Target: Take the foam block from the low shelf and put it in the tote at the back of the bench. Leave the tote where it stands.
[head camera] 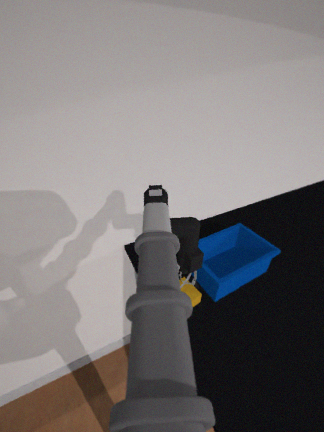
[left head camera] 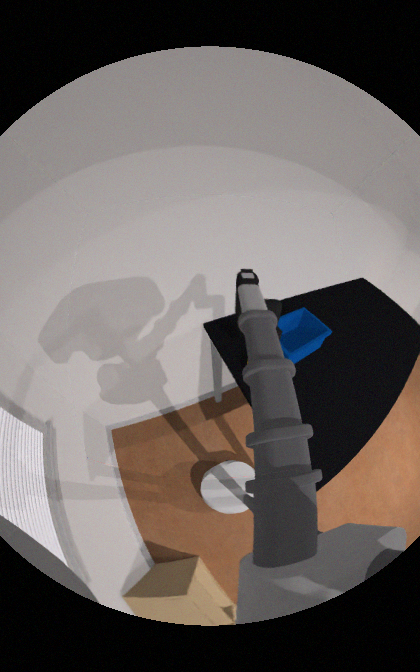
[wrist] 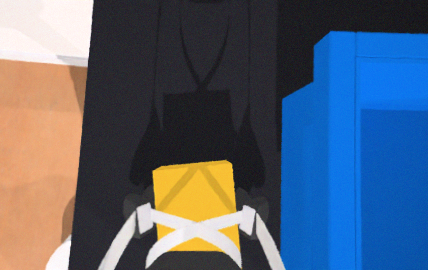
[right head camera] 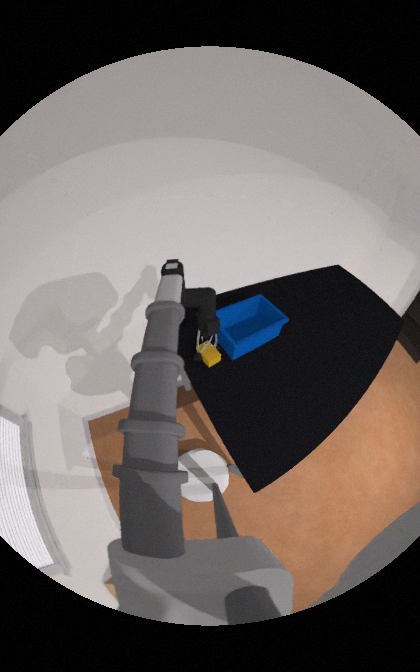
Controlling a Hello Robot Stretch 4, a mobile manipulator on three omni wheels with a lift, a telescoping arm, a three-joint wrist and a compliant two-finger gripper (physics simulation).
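Places are measured from the robot's base along level axes (x up, y right, z ahead), in millimetres.
Pixels of known places: gripper, fingertip midpoint: (wrist: 197,202).
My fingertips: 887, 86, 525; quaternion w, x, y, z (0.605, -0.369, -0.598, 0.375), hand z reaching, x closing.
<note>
For each thing: its top centre in the pictures, then the offset to it from my fingertips, as dx, dy, dz. Level surfaces: height alone.
- yellow foam block at its top centre: (wrist: 197,227) (head camera: 186,289) +48, +5, -7
- black bench top at its surface level: dx +0
- blue tote at its top centre: (head camera: 231,248) +120, +187, +108
- bench at its surface level: dx +0
The yellow foam block (head camera: 192,296) (right head camera: 211,357) (wrist: 195,187) is between the two fingers of my gripper (right head camera: 207,350) (wrist: 197,202), which is shut on it. In the wrist view they are over the black bench top (wrist: 112,125), with the shadow of block and fingers on the bench ahead of them. The blue tote (head camera: 242,281) (left head camera: 312,347) (right head camera: 257,341) (wrist: 304,175) stands upright near the back of the bench (head camera: 265,360) (left head camera: 360,350) (right head camera: 300,400), just to the right of the block and apart from it. In the left head view my arm hides the gripper. The low shelf cannot be made out.
My extended arm (head camera: 160,345) (left head camera: 277,400) (right head camera: 152,395) reaches over the bench's left end, near the back wall (head camera: 150,125). A round white object (left head camera: 225,487) (right head camera: 205,475) is on the floor left of the bench. A cardboard box (left head camera: 175,592) stands at the lower left.
</note>
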